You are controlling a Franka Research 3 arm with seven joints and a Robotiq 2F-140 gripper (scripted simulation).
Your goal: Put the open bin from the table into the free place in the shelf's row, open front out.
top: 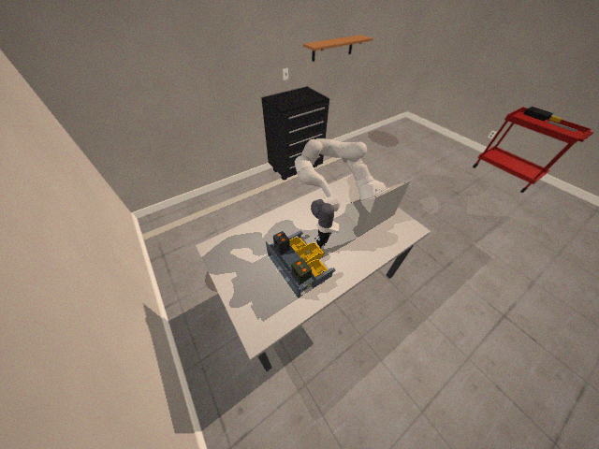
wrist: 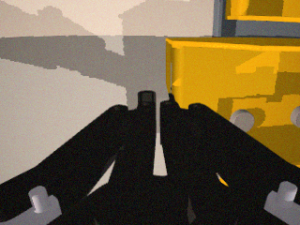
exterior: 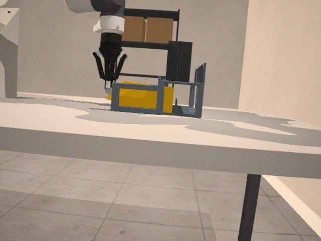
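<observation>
Right now my hand is 6 cm short of the grey shelf lip, 5 cm above it and 1 cm to the right of it.
</observation>
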